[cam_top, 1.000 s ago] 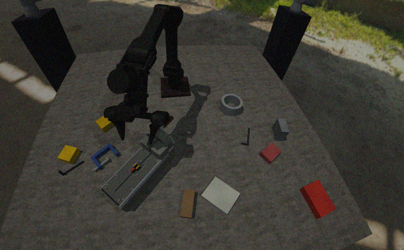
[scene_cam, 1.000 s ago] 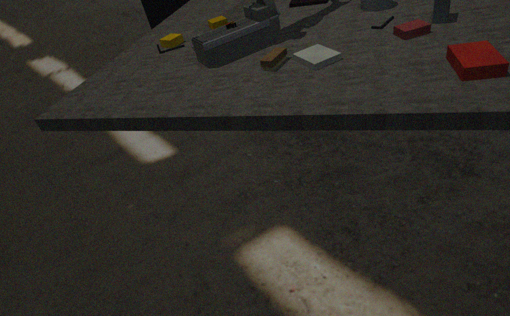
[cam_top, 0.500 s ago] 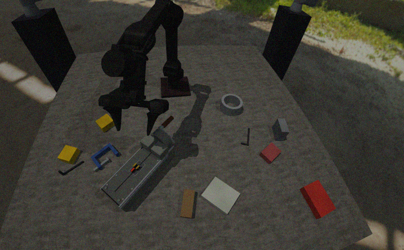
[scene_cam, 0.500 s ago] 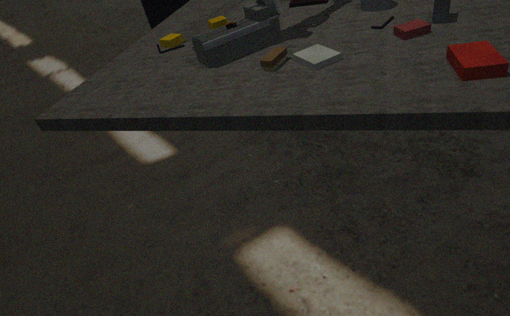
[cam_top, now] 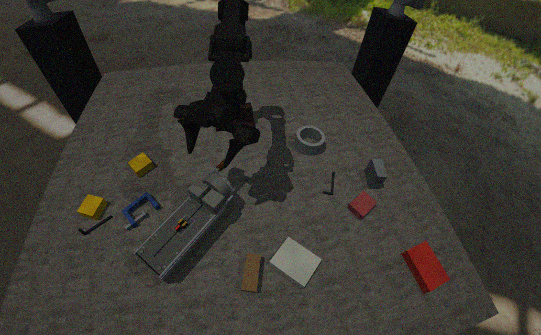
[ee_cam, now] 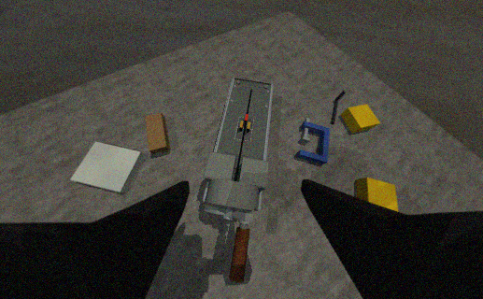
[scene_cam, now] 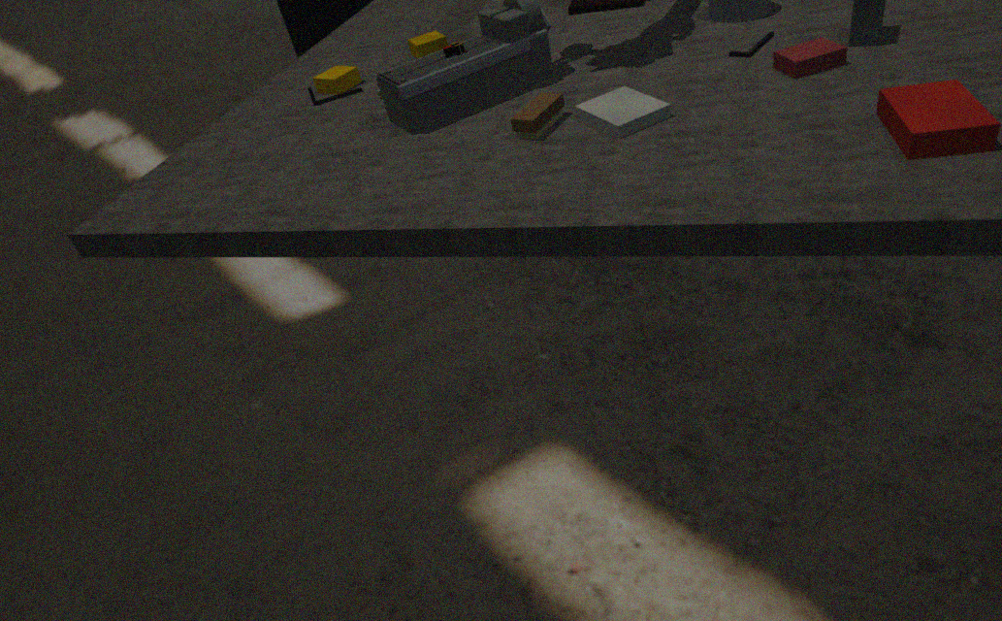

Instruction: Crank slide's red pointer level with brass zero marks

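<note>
My gripper tip is now 8 cm above the brown crank handle, 5 cm past it and 3 cm to the right of it. The rest, counted from my gripper tip: white plate: 20 cm to the left, 19 cm ahead, 18 cm below; red pointer: 11 cm below, 11 cm ahead, 8 cm to the right; brown block: 21 cm ahead, 18 cm below, 9 cm to the left.
</note>
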